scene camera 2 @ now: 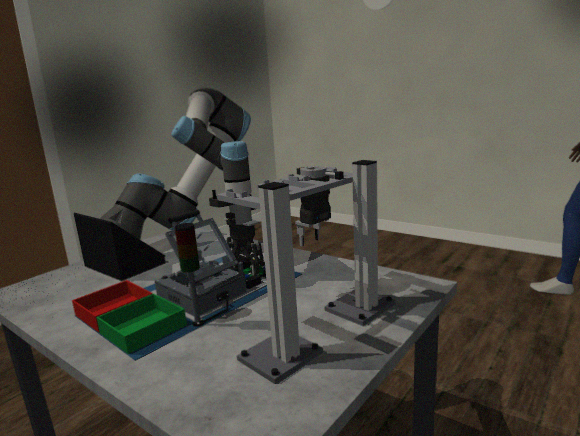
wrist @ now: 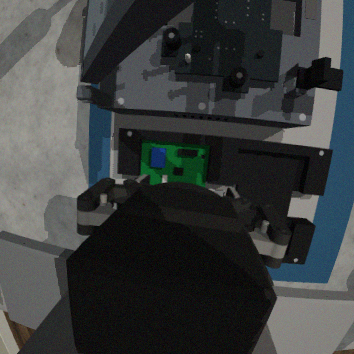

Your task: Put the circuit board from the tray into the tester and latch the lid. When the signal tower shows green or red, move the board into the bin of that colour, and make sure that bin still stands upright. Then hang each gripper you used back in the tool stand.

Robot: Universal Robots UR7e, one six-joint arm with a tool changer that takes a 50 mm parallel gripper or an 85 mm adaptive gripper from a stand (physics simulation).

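Frame: origin at the arm's base, x ahead, y down, z left, level; millimetres.
Seen in the pictures: arm's base at its link origin: (scene camera 2: pixel 117 233).
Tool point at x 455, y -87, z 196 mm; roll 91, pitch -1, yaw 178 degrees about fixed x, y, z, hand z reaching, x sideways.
Observation:
Offsets run from my tool point to a thing's top centre. "pt": to the spot under its first point.
The green circuit board (scene camera 2: pixel 255 271) (wrist: pixel 177 161) lies in the black tray (scene camera 2: pixel 254 283) (wrist: pixel 320 172); its near part is hidden by my gripper in the wrist view. My gripper (scene camera 2: pixel 252 264) (wrist: pixel 187 185), the adaptive one, is low over the board and open, its fingers around the board's near part, with a gap at the right edge. The grey tester (scene camera 2: pixel 172 292) (wrist: pixel 155 102) stands beside the tray with its lid (scene camera 2: pixel 225 243) (wrist: pixel 117 47) raised. The signal tower {pt dx +148, dy -16, dz -274 mm} (scene camera 2: pixel 187 247) shows no clearly lit lamp. The red bin {pt dx -95, dy +165, dz -453 mm} (scene camera 2: pixel 85 314) and green bin {dx +44, dy +149, dz -367 mm} (scene camera 2: pixel 114 332) stand upright.
The tool stand (scene camera 2: pixel 280 280) (scene camera 2: pixel 365 240) rises near the arm, with the parallel gripper (scene camera 2: pixel 315 207) hanging from its rail. A black latch (scene camera 2: pixel 223 299) (wrist: pixel 322 76) sticks out from the tester's side. A person's leg (scene camera 2: pixel 571 240) shows at the far right.

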